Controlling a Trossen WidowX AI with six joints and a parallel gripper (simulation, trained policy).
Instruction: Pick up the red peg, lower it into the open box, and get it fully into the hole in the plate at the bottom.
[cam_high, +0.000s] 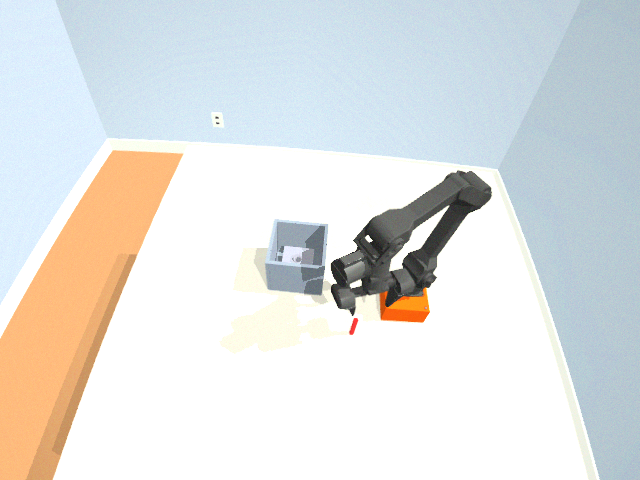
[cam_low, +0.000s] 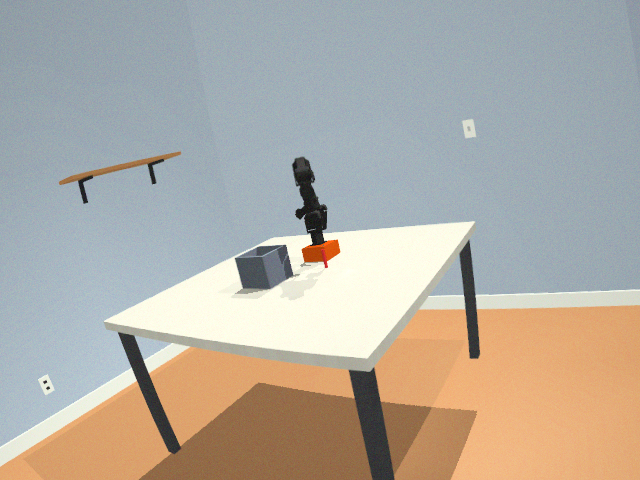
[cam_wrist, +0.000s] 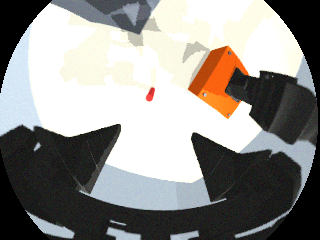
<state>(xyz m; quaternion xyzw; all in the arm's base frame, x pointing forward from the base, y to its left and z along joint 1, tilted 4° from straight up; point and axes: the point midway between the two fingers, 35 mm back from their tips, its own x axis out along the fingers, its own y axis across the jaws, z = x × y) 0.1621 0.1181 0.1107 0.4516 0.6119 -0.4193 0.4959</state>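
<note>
My gripper tip is now 20 mm short of the red peg, 10 mm to the left of it and 110 mm above it.
</note>
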